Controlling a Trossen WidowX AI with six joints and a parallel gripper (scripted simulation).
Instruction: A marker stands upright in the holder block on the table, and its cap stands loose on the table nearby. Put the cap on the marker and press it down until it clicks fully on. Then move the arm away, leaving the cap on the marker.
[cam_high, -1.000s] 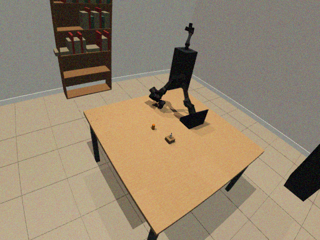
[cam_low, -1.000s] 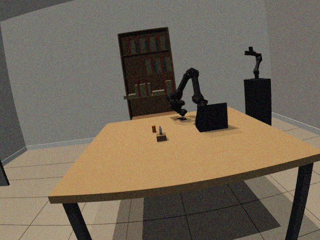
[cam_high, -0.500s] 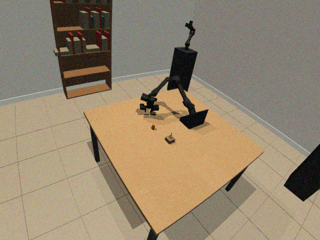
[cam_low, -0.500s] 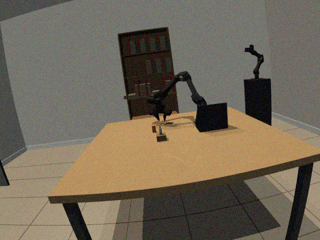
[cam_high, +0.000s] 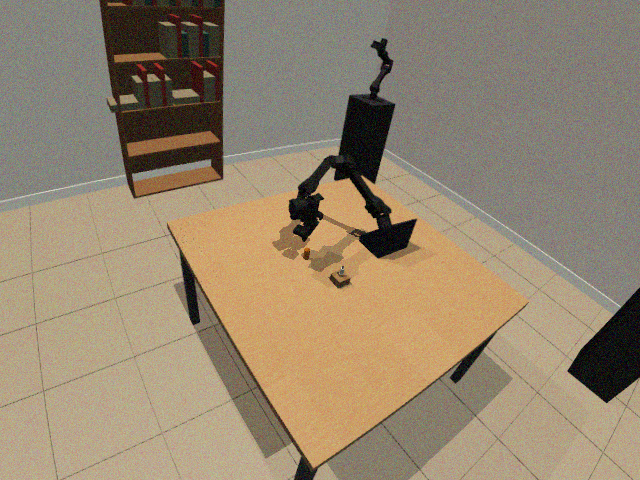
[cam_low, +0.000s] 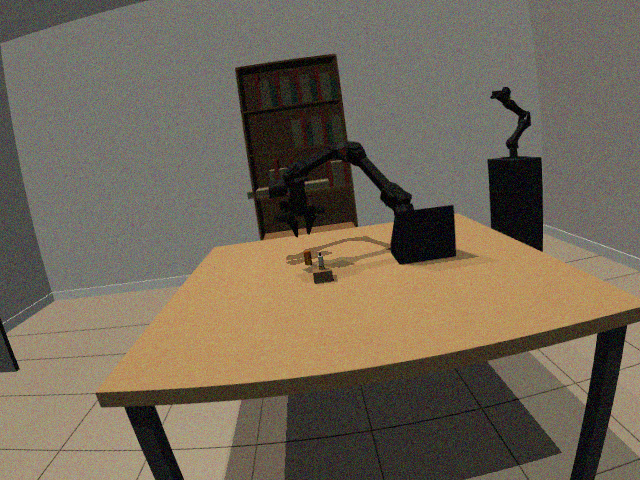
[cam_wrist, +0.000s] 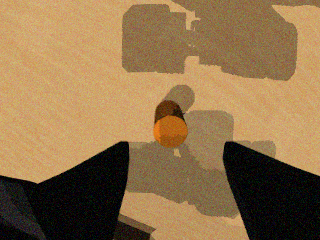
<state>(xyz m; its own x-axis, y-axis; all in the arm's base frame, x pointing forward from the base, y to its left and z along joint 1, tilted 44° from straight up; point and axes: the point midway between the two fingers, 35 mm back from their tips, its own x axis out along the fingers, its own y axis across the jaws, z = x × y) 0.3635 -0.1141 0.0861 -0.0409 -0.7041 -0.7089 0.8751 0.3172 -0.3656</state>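
Right now my gripper tip is 1 cm past the orange cap, 1 cm to the right of it and 8 cm above it. From my gripper tip the other things lie so: holder block: 4 cm behind, 21 cm to the left, 9 cm below.
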